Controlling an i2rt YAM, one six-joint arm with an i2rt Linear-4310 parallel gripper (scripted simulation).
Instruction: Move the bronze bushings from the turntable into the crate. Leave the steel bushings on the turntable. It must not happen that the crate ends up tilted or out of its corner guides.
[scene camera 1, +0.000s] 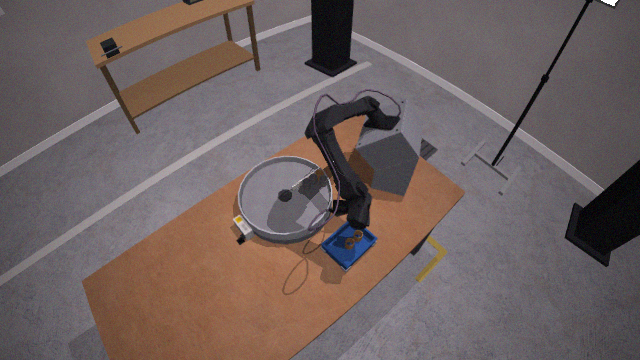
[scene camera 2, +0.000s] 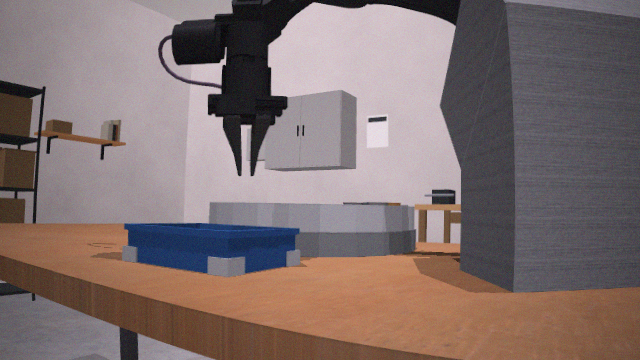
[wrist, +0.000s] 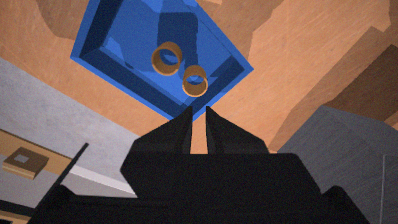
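Scene:
There is a blue crate here, and I see it in scene camera 1 (336, 242). Scene camera 2 shows the crate as well, and so does the wrist view. On the crate, (scene camera 2: 188, 248) and (wrist: 158, 98) are the same spot.

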